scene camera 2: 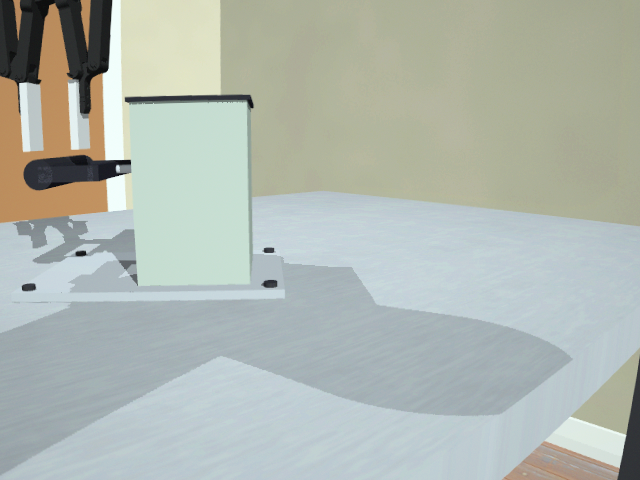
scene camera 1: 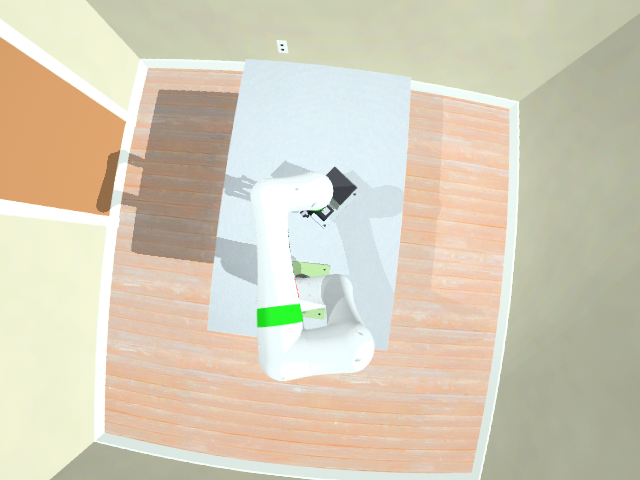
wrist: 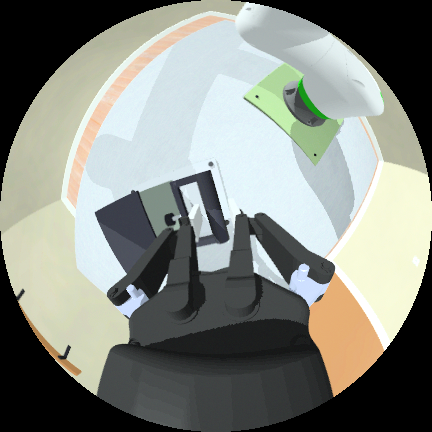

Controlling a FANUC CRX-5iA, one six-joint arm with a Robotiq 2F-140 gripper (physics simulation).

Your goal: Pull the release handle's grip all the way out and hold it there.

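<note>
The release handle's grip, a dark bar on a rectangular frame point(scene camera 1: 324, 217) point(scene camera 2: 56, 173) point(wrist: 214, 197), sticks out from the side of a pale green box point(scene camera 2: 191, 196) point(wrist: 157, 204) with a dark lid point(scene camera 1: 343, 184) point(scene camera 2: 188, 98) point(wrist: 120, 212). A short light stem shows between frame and box. My gripper point(scene camera 2: 56, 149) point(wrist: 214, 209) is partly open, with nothing between its white fingertips. It points down, and in scene camera 2 the fingertips are a little above the grip, apart from it. In the wrist view they overlap the handle frame. The arm mostly hides the gripper in scene camera 1.
The box stands on a bolted base plate point(scene camera 2: 155, 295) on the pale table point(scene camera 1: 320, 113) point(scene camera 2: 465, 273). The white arm point(scene camera 1: 273, 248) point(wrist: 340, 70) rises from a green mounting plate point(scene camera 1: 315, 268) point(wrist: 272, 95). The box's lid is higher than the fingertips, close beside them.
</note>
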